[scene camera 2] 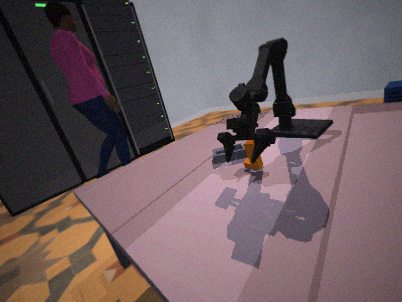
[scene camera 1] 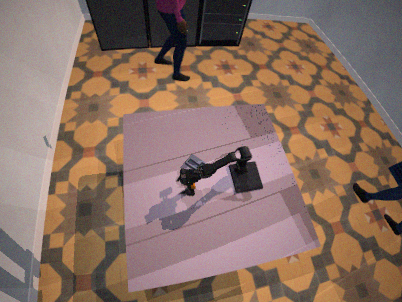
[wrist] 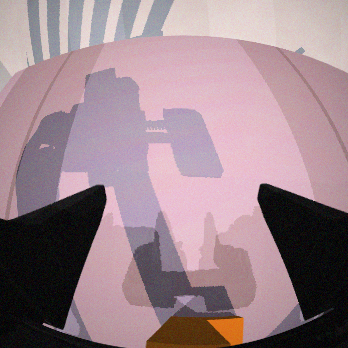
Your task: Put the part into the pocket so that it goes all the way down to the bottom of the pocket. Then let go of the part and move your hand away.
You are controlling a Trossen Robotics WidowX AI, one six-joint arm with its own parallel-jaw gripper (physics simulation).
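Pixels of known places: gripper, fingertip midpoint: [scene camera 2: 239,162] [scene camera 1: 178,187] [wrist: 183,192]; arm's base, link origin: [scene camera 2: 285,127] [scene camera 1: 239,170].
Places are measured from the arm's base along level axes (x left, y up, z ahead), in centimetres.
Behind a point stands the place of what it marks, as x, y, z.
The orange part [scene camera 1: 192,186] {1.1, 4.1, 38.7} [scene camera 2: 254,164] {-0.5, -0.2, 39.1} [wrist: 227,327] {-3.6, 0.0, 37.9} stands upright on the table. In the scene camera 2 view a finger covers some of it; in the wrist view its top shows at the bottom edge. The grey block with the pocket [scene camera 1: 191,162] {-18.6, -1.9, 31.8} [scene camera 2: 219,157] {-17.0, 0.2, 35.5} sits on the table close beside the part, partly behind the gripper; the pocket's inside is hard to see. It does not show in the wrist view. My gripper [scene camera 1: 184,185] {-1.1, 5.0, 48.1} [scene camera 2: 241,160] {-1.1, 5.0, 48.1} [wrist: 183,192] {-1.1, 5.0, 48.1} is open with its fingers wide apart, low over the table at the part, and holds nothing.
The pink table [scene camera 1: 160,260] {37.7, -2.4, 72.8} [scene camera 2: 190,195] {-15.1, -2.4, 59.0} [wrist: 200,75] {-6.2, -2.4, 68.4} carries the arm's black base plate [scene camera 1: 252,184] {13.2, -0.8, -4.6} [scene camera 2: 310,131] {11.6, -0.8, 4.8} and dark shadows of the arm. A person in a pink top [scene camera 1: 172,30] [scene camera 2: 77,65] stands beyond the table by dark cabinets [scene camera 1: 120,25] [scene camera 2: 30,115].
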